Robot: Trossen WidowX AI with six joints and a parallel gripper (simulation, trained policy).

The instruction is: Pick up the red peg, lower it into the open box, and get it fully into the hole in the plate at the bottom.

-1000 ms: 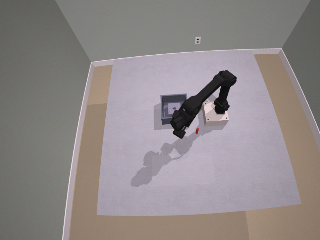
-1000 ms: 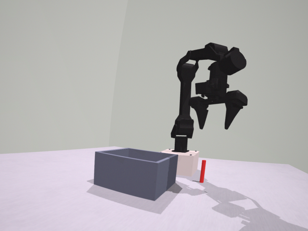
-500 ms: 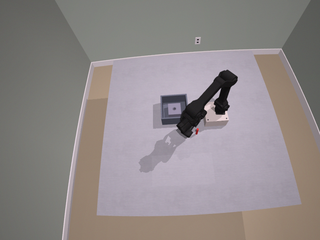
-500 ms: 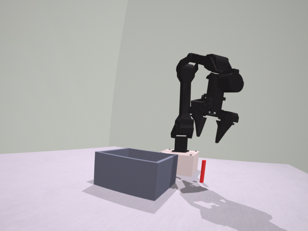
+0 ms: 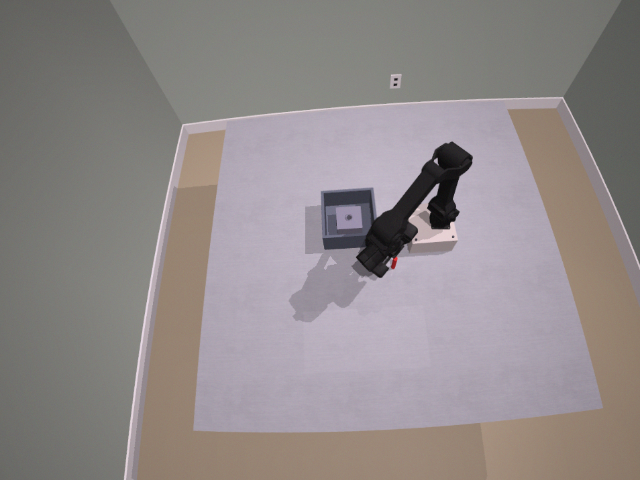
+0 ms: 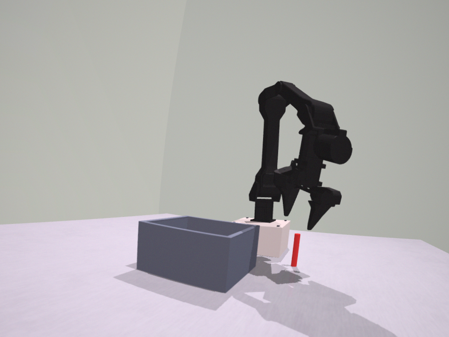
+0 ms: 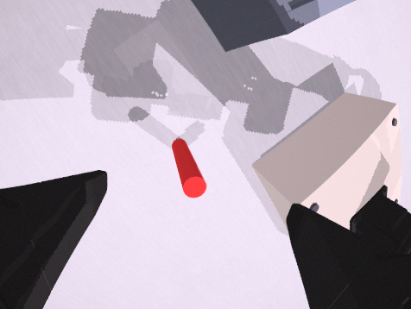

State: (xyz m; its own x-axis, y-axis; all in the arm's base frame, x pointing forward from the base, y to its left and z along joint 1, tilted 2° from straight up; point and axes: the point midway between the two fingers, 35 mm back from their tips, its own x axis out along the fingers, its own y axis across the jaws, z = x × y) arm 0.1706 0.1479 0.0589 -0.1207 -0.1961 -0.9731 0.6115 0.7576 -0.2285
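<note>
My gripper tip is 7 cm above the red peg and 1 cm past it. Also, from my gripper tip: pale plate (16 cm to the right, 15 cm ahead, 6 cm below); grey box (16 cm to the right, 15 cm ahead, 8 cm below).
</note>
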